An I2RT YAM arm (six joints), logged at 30 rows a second.
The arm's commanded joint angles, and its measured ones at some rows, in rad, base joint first. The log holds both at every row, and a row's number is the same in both.
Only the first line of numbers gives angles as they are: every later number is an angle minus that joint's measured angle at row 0.
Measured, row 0: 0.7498, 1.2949, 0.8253, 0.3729, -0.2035, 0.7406
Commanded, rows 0 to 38: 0.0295, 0.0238, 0.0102, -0.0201, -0.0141, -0.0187; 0.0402, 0.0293, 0.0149, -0.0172, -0.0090, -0.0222; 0.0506, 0.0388, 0.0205, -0.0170, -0.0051, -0.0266; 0.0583, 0.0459, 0.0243, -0.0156, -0.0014, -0.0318; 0.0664, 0.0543, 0.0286, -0.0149, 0.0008, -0.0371; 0.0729, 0.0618, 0.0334, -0.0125, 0.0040, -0.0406; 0.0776, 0.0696, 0.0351, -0.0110, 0.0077, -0.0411; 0.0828, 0.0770, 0.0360, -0.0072, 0.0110, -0.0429; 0.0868, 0.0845, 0.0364, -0.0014, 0.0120, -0.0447; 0.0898, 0.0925, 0.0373, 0.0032, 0.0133, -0.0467; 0.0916, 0.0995, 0.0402, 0.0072, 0.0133, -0.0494; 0.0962, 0.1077, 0.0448, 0.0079, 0.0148, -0.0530; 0.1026, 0.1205, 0.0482, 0.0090, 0.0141, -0.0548; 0.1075, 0.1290, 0.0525, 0.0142, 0.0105, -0.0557; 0.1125, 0.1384, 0.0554, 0.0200, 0.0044, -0.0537; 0.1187, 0.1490, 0.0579, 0.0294, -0.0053, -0.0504; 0.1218, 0.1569, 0.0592, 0.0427, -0.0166, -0.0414; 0.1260, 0.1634, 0.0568, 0.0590, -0.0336, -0.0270; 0.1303, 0.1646, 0.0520, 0.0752, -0.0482, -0.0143; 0.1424, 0.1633, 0.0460, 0.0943, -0.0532, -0.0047; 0.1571, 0.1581, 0.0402, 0.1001, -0.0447, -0.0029; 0.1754, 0.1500, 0.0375, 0.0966, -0.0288, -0.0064; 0.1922, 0.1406, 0.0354, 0.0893, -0.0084, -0.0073; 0.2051, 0.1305, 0.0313, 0.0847, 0.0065, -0.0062; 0.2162, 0.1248, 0.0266, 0.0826, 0.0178, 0.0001; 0.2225, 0.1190, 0.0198, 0.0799, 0.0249, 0.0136; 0.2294, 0.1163, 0.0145, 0.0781, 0.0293, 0.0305; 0.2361, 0.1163, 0.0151, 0.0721, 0.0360, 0.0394; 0.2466, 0.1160, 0.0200, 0.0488, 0.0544, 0.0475; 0.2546, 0.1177, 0.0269, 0.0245, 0.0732, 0.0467; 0.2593, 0.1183, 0.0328, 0.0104, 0.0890, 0.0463; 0.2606, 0.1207, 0.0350, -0.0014, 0.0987, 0.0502; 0.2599, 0.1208, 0.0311, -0.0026, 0.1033, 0.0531; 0.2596, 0.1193, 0.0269, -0.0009, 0.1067, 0.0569; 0.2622, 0.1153, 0.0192, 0.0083, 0.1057, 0.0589; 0.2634, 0.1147, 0.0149, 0.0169, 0.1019, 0.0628; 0.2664, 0.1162, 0.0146, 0.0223, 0.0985, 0.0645; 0.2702, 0.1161, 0.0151, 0.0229, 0.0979, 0.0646; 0.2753, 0.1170, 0.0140, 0.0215, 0.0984, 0.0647
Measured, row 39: 0.2445, 0.1221, 0.0355, 0.1930, 0.2525, 0.0519
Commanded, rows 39 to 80: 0.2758, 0.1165, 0.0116, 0.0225, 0.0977, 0.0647; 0.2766, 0.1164, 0.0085, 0.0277, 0.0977, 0.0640; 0.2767, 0.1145, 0.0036, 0.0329, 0.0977, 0.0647; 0.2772, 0.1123, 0.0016, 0.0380, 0.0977, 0.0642; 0.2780, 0.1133, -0.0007, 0.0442, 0.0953, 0.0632; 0.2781, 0.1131, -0.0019, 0.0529, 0.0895, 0.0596; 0.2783, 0.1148, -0.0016, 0.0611, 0.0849, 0.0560; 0.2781, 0.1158, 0.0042, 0.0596, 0.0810, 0.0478; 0.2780, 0.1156, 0.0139, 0.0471, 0.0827, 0.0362; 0.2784, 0.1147, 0.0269, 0.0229, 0.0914, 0.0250; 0.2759, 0.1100, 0.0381, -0.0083, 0.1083, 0.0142; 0.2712, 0.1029, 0.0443, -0.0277, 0.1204, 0.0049; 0.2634, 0.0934, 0.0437, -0.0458, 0.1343, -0.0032; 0.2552, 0.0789, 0.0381, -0.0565, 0.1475, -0.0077; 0.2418, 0.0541, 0.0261, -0.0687, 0.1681, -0.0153; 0.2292, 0.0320, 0.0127, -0.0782, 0.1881, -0.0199; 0.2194, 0.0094, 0.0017, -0.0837, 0.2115, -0.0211; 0.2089, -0.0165, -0.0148, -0.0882, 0.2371, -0.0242; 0.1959, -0.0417, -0.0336, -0.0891, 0.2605, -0.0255; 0.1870, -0.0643, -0.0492, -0.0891, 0.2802, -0.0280; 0.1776, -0.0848, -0.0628, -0.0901, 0.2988, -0.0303; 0.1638, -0.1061, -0.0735, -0.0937, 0.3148, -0.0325; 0.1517, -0.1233, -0.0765, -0.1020, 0.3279, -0.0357; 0.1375, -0.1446, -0.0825, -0.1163, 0.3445, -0.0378; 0.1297, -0.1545, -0.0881, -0.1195, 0.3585, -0.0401; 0.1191, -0.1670, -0.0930, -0.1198, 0.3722, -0.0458; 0.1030, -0.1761, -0.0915, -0.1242, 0.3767, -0.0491; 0.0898, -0.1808, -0.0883, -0.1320, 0.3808, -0.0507; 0.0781, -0.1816, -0.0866, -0.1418, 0.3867, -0.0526; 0.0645, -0.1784, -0.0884, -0.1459, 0.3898, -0.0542; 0.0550, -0.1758, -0.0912, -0.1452, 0.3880, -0.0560; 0.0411, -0.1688, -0.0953, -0.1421, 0.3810, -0.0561; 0.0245, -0.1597, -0.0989, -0.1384, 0.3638, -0.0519; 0.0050, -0.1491, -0.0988, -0.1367, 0.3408, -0.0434; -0.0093, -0.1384, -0.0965, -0.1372, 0.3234, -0.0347; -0.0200, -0.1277, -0.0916, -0.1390, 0.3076, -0.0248; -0.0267, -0.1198, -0.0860, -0.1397, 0.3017, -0.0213; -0.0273, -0.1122, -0.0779, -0.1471, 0.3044, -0.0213; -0.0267, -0.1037, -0.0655, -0.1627, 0.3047, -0.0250; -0.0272, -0.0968, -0.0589, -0.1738, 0.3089, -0.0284; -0.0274, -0.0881, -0.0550, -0.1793, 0.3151, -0.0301; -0.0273, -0.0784, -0.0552, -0.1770, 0.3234, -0.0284
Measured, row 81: -0.0252, -0.0976, -0.0633, -0.1606, 0.3136, -0.0267
